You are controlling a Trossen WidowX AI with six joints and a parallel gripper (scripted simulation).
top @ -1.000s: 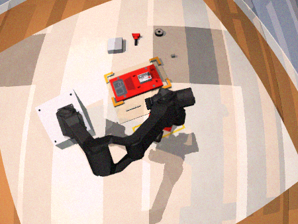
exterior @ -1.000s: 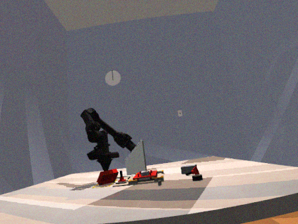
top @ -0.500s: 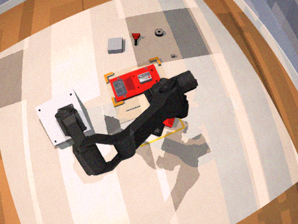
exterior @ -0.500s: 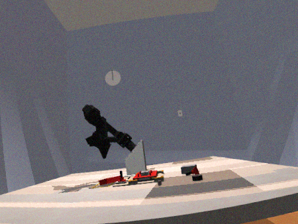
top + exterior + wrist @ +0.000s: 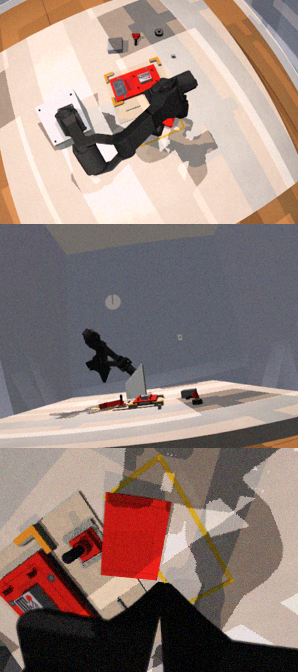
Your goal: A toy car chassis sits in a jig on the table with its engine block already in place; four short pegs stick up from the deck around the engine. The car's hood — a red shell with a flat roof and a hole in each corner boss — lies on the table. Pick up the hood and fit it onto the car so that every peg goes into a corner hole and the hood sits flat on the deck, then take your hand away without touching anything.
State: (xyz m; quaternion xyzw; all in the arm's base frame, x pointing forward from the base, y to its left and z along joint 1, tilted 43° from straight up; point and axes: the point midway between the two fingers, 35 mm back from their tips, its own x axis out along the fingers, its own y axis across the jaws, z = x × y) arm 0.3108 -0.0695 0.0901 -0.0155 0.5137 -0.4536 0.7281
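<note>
Now: the red hood 2 cm ahead of my gripper tip, 3 cm to the left of it and 10 cm below it. Round my gripper tip: grey engine block (2 cm ahead, 20 cm to the left, 10 cm below); then dark wheel (17 cm ahead, 42 cm to the left, 12 cm below); then orange-cornered jig (1 cm behind, 19 cm to the left, 11 cm below).
</note>
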